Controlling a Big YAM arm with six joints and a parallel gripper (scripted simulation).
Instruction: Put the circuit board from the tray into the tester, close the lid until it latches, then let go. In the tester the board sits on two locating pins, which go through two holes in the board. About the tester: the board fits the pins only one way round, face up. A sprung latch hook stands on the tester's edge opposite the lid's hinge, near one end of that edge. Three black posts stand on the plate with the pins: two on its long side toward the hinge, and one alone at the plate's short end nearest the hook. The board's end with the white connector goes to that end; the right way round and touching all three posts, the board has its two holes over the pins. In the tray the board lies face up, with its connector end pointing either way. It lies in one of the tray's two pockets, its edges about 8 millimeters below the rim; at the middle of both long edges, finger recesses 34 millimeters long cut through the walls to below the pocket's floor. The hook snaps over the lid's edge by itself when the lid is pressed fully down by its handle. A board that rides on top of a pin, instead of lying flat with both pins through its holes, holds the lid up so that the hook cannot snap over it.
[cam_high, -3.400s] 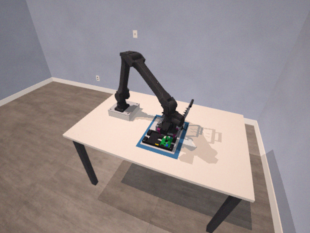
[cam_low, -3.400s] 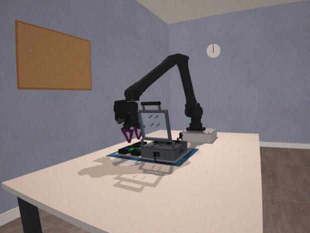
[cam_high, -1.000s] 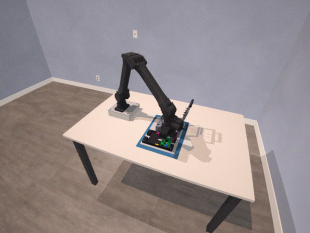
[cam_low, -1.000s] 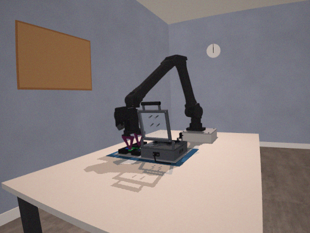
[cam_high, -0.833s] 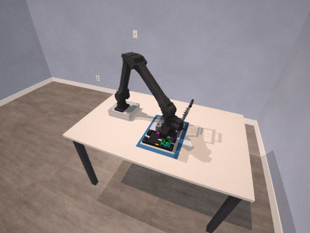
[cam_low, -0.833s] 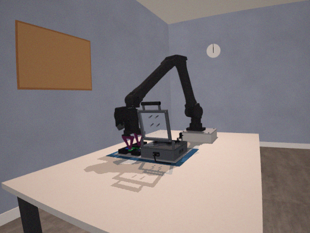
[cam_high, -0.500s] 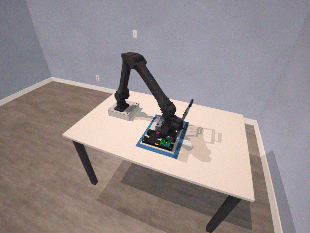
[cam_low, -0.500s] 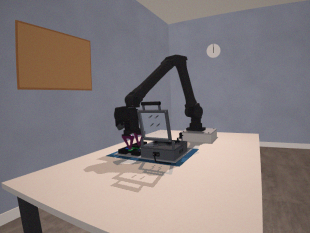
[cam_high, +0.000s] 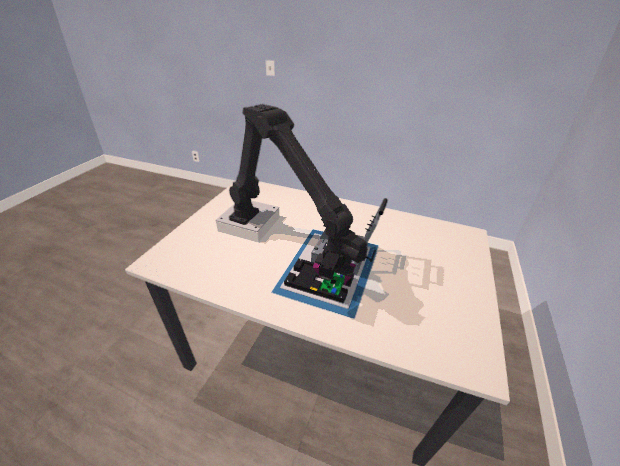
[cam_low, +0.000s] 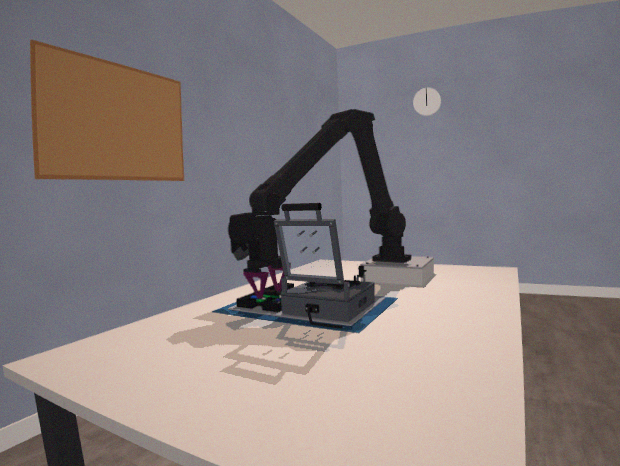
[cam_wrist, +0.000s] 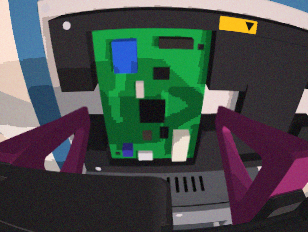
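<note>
The green circuit board is 20 mm below my hand. The rest, counted from my hand: clear lid: 180 mm to the left, 140 mm above, 70 mm ahead; small latch hook: 220 mm to the left, 120 mm behind, 50 mm above.
</note>
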